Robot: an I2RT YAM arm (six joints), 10 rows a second.
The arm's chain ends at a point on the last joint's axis. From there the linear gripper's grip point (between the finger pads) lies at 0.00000 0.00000 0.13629 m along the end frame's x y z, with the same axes.
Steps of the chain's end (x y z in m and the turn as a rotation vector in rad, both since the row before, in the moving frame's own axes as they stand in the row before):
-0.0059, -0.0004, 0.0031, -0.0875, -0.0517, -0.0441
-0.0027, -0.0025, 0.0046, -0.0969, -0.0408, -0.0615
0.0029, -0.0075, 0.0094, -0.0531, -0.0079, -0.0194
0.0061, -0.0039, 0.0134, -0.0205, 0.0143, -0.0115
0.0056, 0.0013, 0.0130, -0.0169, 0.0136, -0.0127
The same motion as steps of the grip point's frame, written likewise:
-0.0127, 0.0117, 0.0024, -0.0875, -0.0517, -0.0441
-0.0078, 0.0108, 0.0038, -0.0969, -0.0408, -0.0615
0.0019, -0.0003, 0.0092, -0.0531, -0.0079, -0.0194
0.0081, -0.0011, 0.0134, -0.0205, 0.0143, -0.0115
0.0075, 0.0036, 0.0130, -0.0169, 0.0136, -0.0127

